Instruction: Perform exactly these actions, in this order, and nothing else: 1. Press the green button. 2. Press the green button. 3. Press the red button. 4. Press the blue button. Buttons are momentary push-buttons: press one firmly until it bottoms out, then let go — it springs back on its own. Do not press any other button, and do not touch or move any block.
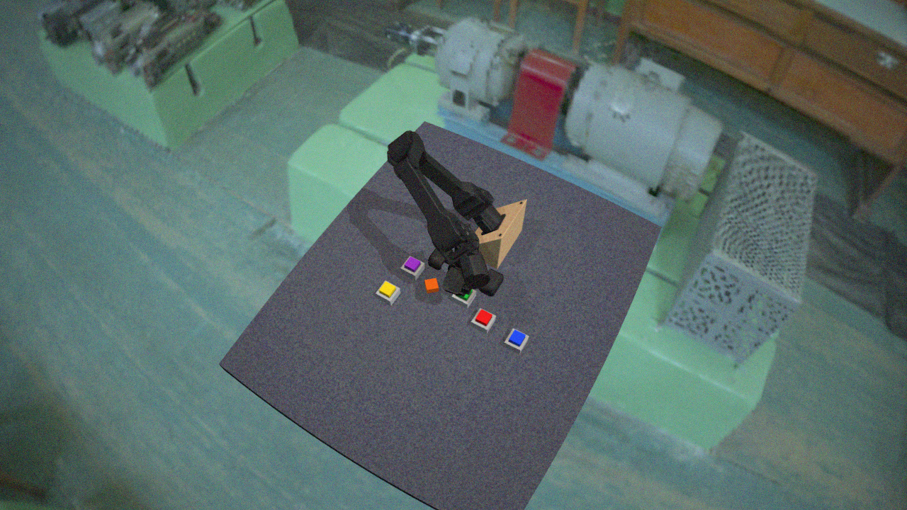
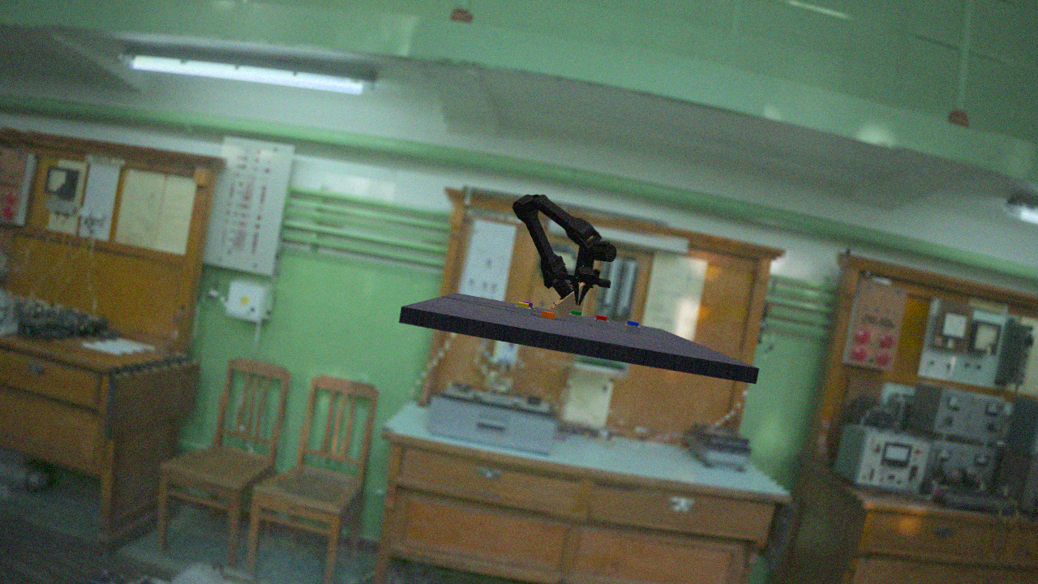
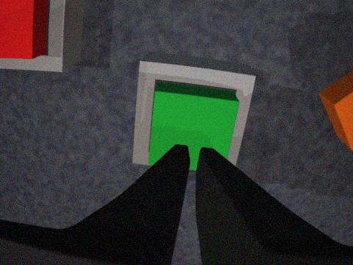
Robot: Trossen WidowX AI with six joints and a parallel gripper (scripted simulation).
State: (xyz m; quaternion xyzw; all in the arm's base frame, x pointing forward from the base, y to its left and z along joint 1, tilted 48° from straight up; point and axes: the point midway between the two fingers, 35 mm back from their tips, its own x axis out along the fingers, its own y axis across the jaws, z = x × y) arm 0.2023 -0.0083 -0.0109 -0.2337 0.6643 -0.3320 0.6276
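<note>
The green button lies 3 cm below my gripper tip. Also, from my gripper tip: red button 8 cm to the left, 5 cm ahead, 3 cm below; then purple button 16 cm to the right, 3 cm below, 2 cm behind; then orange block 9 cm to the right, 5 cm below.
</note>
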